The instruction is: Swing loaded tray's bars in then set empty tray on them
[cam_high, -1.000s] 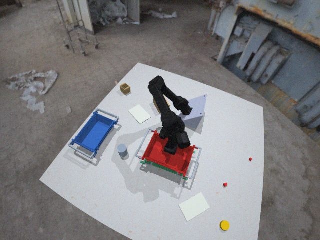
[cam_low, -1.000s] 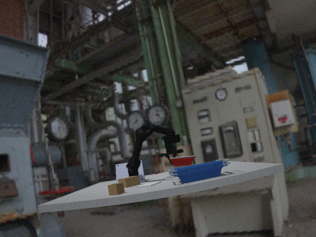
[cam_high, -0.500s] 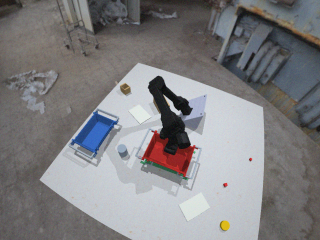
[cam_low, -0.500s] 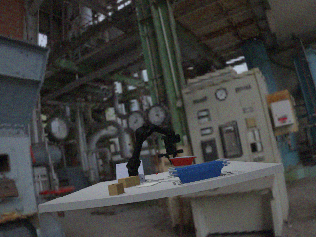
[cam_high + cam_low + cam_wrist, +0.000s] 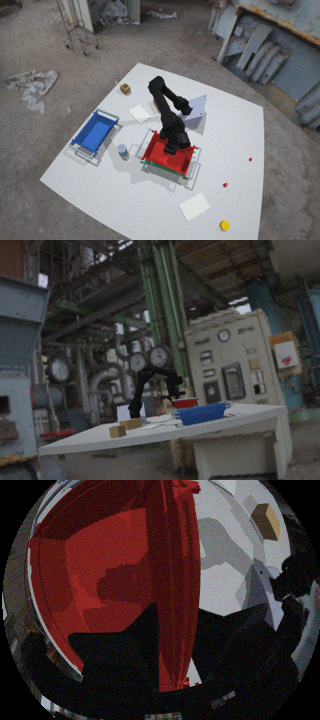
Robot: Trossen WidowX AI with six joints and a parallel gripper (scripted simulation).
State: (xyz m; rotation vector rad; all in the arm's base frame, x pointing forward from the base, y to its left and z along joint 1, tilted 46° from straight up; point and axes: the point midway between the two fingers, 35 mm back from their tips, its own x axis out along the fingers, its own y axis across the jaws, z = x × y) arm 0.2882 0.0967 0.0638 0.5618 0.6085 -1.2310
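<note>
Right now my gripper tip is 7 cm short of the red tray, 3 cm below it and 1 cm to the right of it. Also, from my gripper tip: grey cylinder 25 cm to the right, 16 cm ahead, 5 cm below; yellow disc 47 cm to the left, 26 cm ahead, 8 cm below.
</note>
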